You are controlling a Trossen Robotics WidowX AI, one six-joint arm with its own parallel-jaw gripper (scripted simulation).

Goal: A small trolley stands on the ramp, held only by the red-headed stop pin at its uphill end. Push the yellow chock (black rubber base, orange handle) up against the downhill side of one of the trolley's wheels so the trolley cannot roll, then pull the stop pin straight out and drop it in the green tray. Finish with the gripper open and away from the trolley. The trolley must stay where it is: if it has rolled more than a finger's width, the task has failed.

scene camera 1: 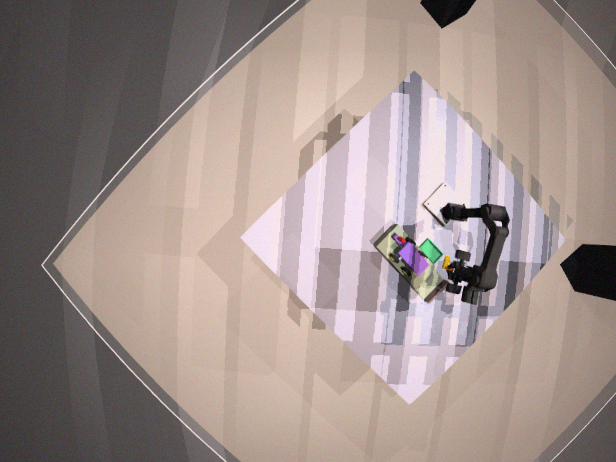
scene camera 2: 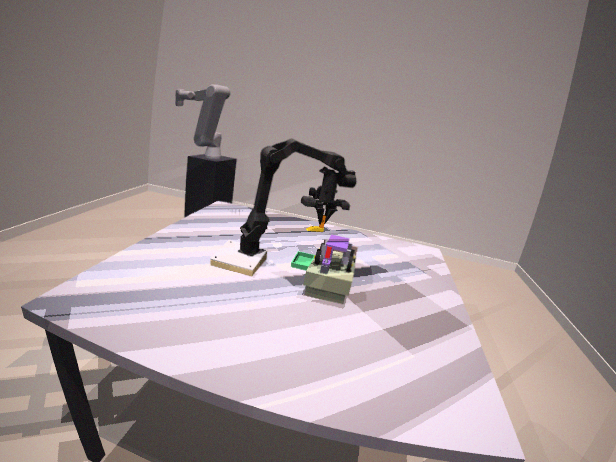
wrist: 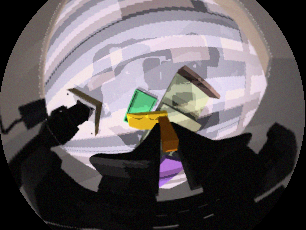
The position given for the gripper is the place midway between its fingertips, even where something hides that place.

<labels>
The gripper [scene camera 2: 321,224] holds a yellow chock [wrist: 169,140].
</labels>
